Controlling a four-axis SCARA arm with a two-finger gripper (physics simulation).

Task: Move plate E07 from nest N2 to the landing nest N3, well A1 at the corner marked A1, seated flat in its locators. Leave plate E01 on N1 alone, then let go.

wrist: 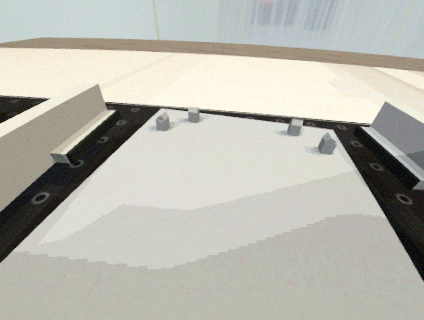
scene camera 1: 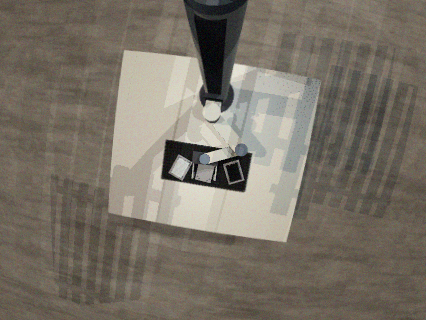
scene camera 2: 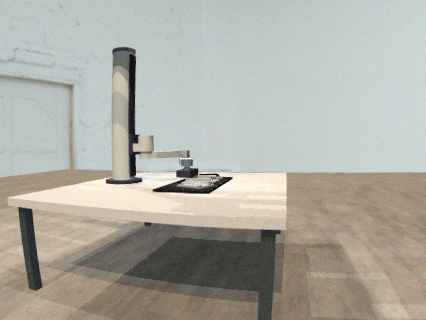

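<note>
My gripper (scene camera 1: 205, 173) (scene camera 2: 209, 175) (wrist: 237, 107) is open, with its two fingers on either side of the middle nest position and touching nothing that I can see. Between and below the fingers is a flat light-grey rectangle (scene camera 1: 204, 173) (wrist: 215, 185), with small grey locator blocks near its far corners in the wrist view. I cannot tell whether it is plate E07 or a bare nest surface. A white plate (scene camera 1: 180, 167), seemingly E01, sits in the left position. The right position holds a grey rectangular frame (scene camera 1: 227, 174) with a dark interior. Labels and the A1 mark are not readable.
The three positions lie on a black perforated board (scene camera 1: 171, 146) (scene camera 2: 162, 189) on a pale table (scene camera 1: 135, 100) (scene camera 2: 100, 200). The arm's column (scene camera 1: 215, 50) (scene camera 2: 121, 115) stands behind the board. The arm links (scene camera 1: 218, 155) (scene camera 2: 165, 154) reach over the board's rear edge.
</note>
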